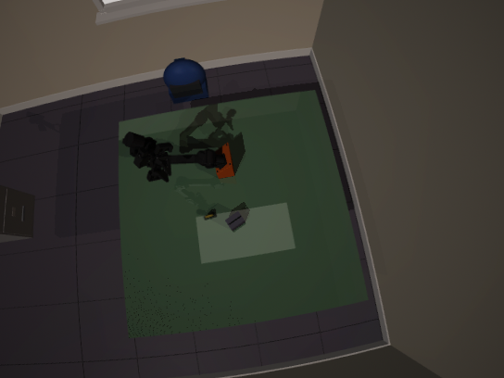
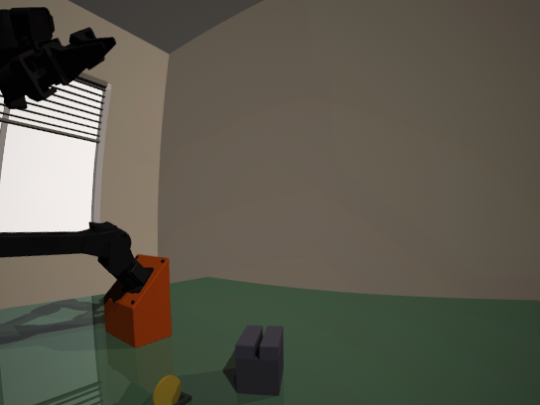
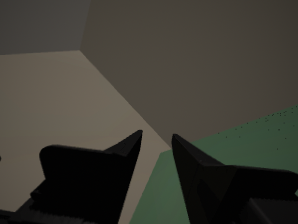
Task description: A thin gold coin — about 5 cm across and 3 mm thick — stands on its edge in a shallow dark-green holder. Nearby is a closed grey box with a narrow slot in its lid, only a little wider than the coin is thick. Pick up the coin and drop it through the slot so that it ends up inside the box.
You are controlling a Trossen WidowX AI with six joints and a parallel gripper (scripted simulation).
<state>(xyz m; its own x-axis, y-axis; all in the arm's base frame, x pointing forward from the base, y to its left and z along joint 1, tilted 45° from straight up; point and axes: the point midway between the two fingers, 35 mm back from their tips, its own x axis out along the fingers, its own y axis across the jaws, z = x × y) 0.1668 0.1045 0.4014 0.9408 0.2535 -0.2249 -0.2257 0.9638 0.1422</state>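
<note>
Right now my gripper tip is 48 cm above the gold coin, 8 cm short of it and 5 cm to the right of it.
</note>
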